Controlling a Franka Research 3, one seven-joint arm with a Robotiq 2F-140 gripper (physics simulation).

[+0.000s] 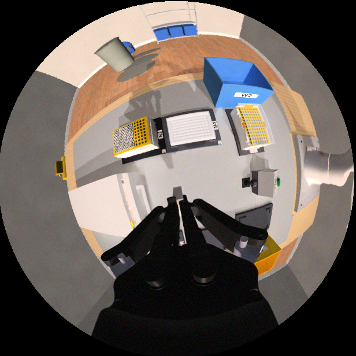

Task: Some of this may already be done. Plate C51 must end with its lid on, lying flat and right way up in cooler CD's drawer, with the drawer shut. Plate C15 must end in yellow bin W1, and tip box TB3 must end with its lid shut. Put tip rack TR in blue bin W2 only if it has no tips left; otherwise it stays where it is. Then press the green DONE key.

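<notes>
My gripper [178, 192] is shut and empty at the lower middle. A white box [95, 202], apparently cooler CD, stands left of it; the gripper hides part of that area, and I cannot tell how far its drawer is out. A yellow-topped tip rack [132, 137] holds grey tips in its left part, with dark empty holes at right. A white plate [191, 128] lies flat on the dark nest right of it; its name is not readable. A tip box [254, 126] with yellow rack and clear lid stands at right; its lid state is unclear. The green DONE key [278, 182] is on a grey box.
Blue bin W2 [246, 95] stands at the back right. A yellow bin [268, 258] is partly hidden behind the gripper at the lower right. A dark empty nest [255, 218] lies beside it. A pale robot base [327, 168] stands at the right table edge.
</notes>
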